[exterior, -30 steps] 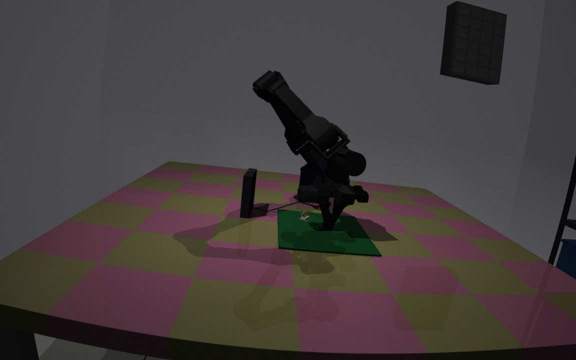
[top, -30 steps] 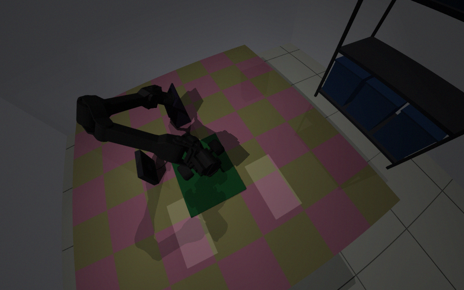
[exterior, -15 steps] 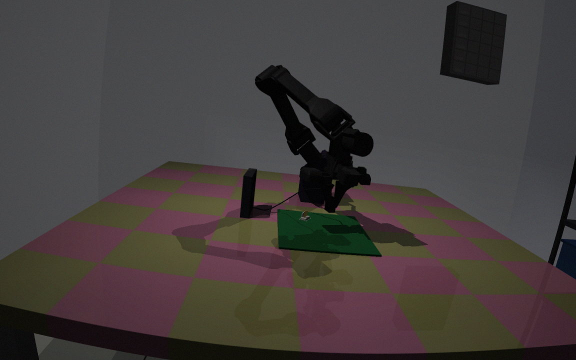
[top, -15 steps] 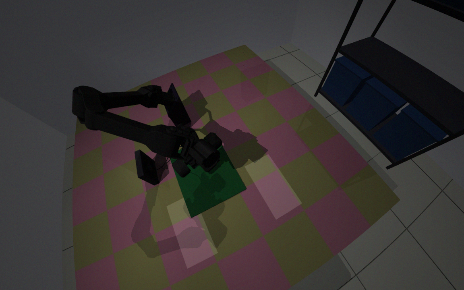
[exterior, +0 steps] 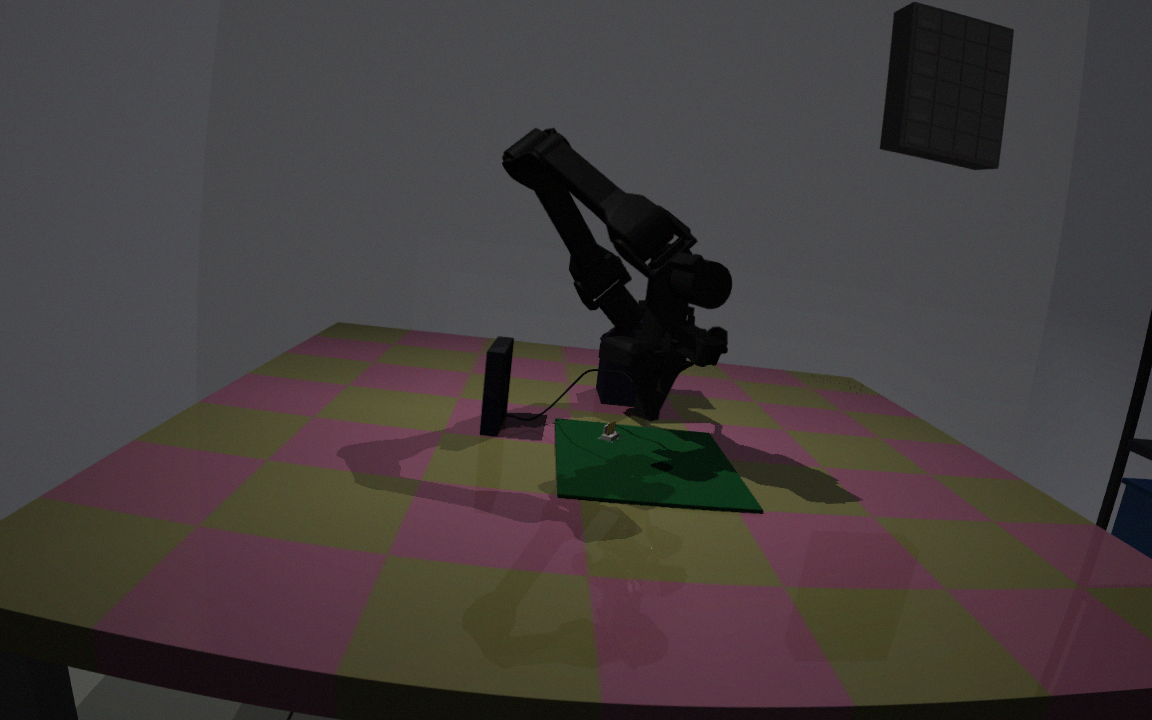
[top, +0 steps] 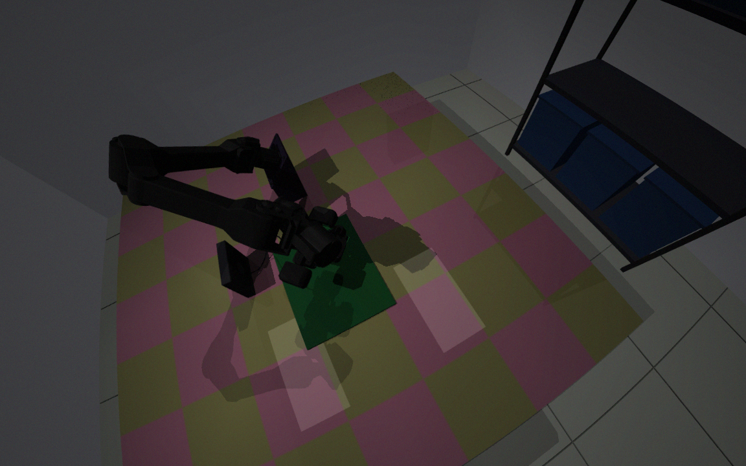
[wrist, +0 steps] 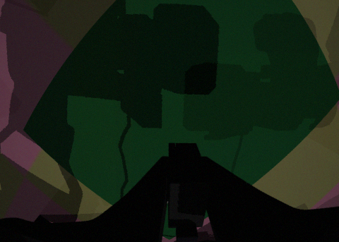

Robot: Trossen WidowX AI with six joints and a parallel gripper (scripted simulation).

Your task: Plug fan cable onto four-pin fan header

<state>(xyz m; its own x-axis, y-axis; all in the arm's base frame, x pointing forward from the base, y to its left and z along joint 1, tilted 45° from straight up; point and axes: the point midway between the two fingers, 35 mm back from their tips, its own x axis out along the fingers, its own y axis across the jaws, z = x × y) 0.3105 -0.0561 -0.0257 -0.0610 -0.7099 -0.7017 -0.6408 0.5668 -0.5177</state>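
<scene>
My gripper tip is 30 mm past the black cable, 20 mm to the left of it and 20 mm below it. The rest, counted from my gripper tip: green board: 80 mm below, 20 mm ahead; dark fan plug: 10 mm to the right, 10 mm behind, 10 mm above; fan: 200 mm to the right, 100 mm behind, 10 mm below.
</scene>
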